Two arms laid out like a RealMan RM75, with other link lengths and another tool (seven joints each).
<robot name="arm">
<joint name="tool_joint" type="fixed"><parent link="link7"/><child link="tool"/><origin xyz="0.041 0.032 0.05" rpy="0 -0.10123 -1.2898"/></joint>
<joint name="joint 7" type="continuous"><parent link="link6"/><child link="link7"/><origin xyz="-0.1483 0 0" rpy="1.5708 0 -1.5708"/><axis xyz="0 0 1"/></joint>
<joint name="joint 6" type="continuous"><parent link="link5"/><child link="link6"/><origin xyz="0 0 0" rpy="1.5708 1.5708 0"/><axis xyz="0 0 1"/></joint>
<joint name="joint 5" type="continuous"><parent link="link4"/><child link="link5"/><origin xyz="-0.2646 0 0" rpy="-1.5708 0 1.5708"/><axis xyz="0 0 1"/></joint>
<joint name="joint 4" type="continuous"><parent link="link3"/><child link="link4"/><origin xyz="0 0 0" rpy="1.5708 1.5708 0"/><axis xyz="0 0 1"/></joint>
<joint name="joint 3" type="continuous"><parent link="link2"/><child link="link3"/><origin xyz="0 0.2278 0" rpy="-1.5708 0 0"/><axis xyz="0 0 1"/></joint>
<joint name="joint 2" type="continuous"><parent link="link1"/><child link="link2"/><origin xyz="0 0 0" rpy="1.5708 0 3.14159"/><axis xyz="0 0 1"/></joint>
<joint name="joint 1" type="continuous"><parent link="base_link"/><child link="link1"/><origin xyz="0 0 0.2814" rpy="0 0 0"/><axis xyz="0 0 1"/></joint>
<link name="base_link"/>
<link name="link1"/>
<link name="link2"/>
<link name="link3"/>
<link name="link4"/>
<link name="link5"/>
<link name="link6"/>
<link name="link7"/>
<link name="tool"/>
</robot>
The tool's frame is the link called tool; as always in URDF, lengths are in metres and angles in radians. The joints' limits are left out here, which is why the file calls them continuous.
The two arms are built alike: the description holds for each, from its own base.
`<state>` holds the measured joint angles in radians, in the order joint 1, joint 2, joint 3, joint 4, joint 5, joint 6, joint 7, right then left.
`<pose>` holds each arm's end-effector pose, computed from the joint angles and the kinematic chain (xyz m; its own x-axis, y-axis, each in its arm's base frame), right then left.
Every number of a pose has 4 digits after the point.
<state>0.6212 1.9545 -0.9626 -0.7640 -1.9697 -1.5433 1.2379 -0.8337 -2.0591 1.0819 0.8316 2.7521 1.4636 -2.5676</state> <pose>0.2517 0.3829 0.0171 0.2678 0.9626 0.0410 0.9255 -0.2451 -0.2889 -0.1946 0.4484 -0.0231 -0.6010 0.7445 0.2908 0.6771 0.6676 -0.3096</pose>
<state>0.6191 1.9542 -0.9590 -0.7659 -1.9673 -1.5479 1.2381 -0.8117 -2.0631 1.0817 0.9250 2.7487 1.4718 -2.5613</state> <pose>0.2516 0.3824 0.0181 0.2685 0.9624 0.0403 0.9239 -0.2455 -0.2934 -0.1812 0.4563 -0.0075 -0.5629 0.7609 0.3227 0.7127 0.6446 -0.2768</pose>
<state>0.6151 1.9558 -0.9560 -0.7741 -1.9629 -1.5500 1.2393 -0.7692 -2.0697 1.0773 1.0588 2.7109 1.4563 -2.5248</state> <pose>0.2505 0.3826 0.0194 0.2678 0.9625 0.0440 0.9225 -0.2429 -0.2998 -0.1592 0.4664 0.0158 -0.4957 0.7879 0.3654 0.7831 0.5874 -0.2042</pose>
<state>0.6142 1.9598 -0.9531 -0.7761 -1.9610 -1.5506 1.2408 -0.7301 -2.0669 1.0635 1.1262 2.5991 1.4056 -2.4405</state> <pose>0.2493 0.3824 0.0185 0.2695 0.9620 0.0430 0.9202 -0.2441 -0.3060 -0.1382 0.4728 0.0325 -0.4330 0.8206 0.3730 0.8603 0.4998 -0.1007</pose>
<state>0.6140 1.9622 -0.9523 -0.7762 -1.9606 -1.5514 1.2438 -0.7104 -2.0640 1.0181 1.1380 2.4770 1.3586 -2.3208</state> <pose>0.2486 0.3818 0.0176 0.2725 0.9613 0.0401 0.9184 -0.2474 -0.3088 -0.1233 0.4770 0.0478 -0.3757 0.8484 0.3730 0.9152 0.4030 0.0053</pose>
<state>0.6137 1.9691 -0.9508 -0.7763 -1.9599 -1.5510 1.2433 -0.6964 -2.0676 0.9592 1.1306 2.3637 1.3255 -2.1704</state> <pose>0.2471 0.3810 0.0150 0.2731 0.9613 0.0362 0.9161 -0.2484 -0.3146 -0.1144 0.4777 0.0617 -0.3050 0.8715 0.3839 0.9519 0.2916 0.0943</pose>
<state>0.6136 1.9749 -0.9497 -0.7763 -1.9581 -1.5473 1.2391 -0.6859 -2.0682 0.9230 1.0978 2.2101 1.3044 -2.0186</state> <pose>0.2459 0.3812 0.0128 0.2710 0.9619 0.0373 0.9151 -0.2454 -0.3198 -0.1020 0.4742 0.0702 -0.2379 0.8926 0.3829 0.9650 0.1723 0.1978</pose>
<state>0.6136 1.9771 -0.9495 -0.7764 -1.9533 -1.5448 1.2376 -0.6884 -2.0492 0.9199 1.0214 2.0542 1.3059 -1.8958</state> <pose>0.2447 0.3818 0.0120 0.2702 0.9620 0.0390 0.9137 -0.2435 -0.3255 -0.0933 0.4686 0.0713 -0.1917 0.9146 0.3561 0.9536 0.0878 0.2879</pose>
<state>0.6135 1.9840 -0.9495 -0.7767 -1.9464 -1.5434 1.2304 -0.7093 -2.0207 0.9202 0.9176 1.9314 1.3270 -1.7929</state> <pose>0.2422 0.3817 0.0093 0.2639 0.9638 0.0380 0.9120 -0.2365 -0.3351 -0.0894 0.4635 0.0695 -0.1569 0.9350 0.3179 0.9334 0.0351 0.3572</pose>
